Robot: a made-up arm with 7 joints.
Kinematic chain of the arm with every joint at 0, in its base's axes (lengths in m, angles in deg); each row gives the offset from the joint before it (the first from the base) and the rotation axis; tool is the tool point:
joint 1: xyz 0 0 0.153 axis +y
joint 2: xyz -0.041 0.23 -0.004 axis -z
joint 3: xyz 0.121 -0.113 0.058 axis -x
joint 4: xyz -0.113 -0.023 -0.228 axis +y
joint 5: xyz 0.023 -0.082 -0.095 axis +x
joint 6: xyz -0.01 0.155 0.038 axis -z
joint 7: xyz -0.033 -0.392 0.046 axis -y
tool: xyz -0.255 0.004 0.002
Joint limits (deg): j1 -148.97..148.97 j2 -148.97..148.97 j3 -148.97..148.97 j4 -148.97..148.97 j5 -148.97..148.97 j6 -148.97..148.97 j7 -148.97..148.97
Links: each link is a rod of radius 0.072 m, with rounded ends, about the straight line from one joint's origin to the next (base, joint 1, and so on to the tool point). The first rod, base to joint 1, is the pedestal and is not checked.
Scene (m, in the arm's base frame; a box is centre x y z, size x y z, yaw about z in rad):
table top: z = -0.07
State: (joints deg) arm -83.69 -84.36 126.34 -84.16 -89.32 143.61 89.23
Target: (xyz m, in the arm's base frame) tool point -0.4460 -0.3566 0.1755
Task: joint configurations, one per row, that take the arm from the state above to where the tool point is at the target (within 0.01 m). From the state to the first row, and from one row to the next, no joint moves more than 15 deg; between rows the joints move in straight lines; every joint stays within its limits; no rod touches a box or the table.
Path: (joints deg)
1: -89.42 -72.32 120.98 -74.27 -93.16 129.61 98.22
2: -95.14 -60.28 115.62 -64.37 -97.01 115.61 107.22
3: -100.87 -48.24 110.26 -54.48 -100.85 101.62 116.21
4: -106.60 -36.19 104.90 -44.59 -104.69 87.62 125.20

